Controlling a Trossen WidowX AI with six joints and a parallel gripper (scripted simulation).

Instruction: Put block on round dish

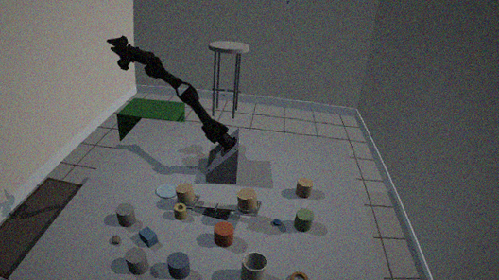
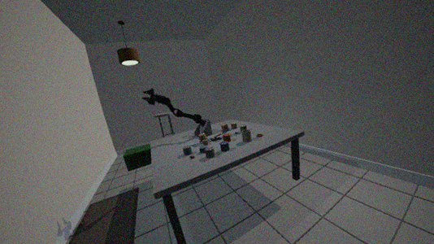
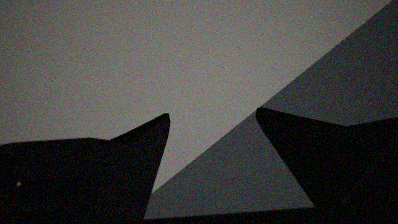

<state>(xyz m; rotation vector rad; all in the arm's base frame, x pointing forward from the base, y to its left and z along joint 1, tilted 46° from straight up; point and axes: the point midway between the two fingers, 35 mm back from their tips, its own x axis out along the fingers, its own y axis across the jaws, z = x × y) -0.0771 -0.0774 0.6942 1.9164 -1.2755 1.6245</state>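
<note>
The tan cup is 52 cm below my gripper tip, 40 cm to the left of it and 34 cm ahead of it. Round my gripper tip: small grey block 54 cm below, 42 cm to the left, 35 cm ahead; then pale round dish 58 cm below, 32 cm to the left, 27 cm ahead; then yellow spool 56 cm below, 42 cm ahead, 41 cm to the left.
</note>
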